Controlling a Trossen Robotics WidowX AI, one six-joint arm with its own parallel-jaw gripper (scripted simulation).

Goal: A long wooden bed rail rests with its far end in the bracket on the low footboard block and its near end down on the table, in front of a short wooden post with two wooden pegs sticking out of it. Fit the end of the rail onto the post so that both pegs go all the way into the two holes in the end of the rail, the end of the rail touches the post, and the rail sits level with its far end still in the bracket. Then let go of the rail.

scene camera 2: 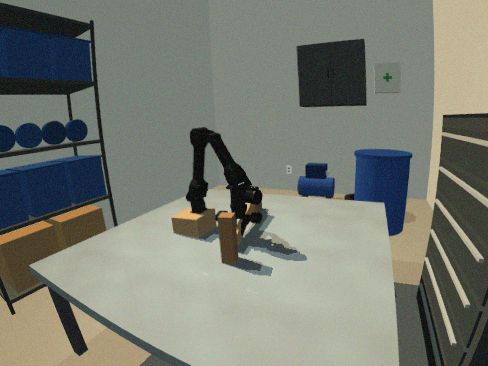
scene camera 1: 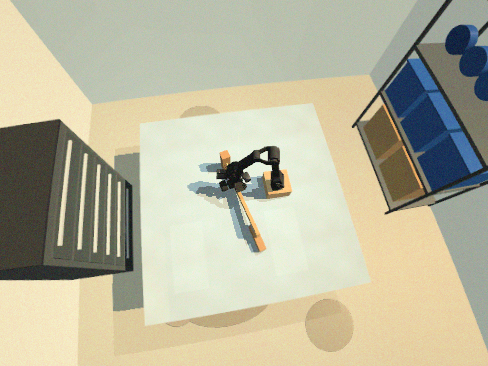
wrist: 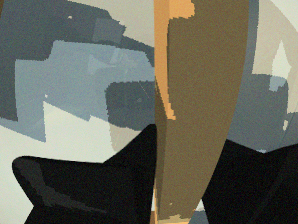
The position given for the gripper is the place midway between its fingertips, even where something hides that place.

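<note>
Wooden post visible at (scene camera 2: 227, 231). Wooden bed rail (wrist: 198, 59) visible, as is the gripper (wrist: 169, 130).
</note>
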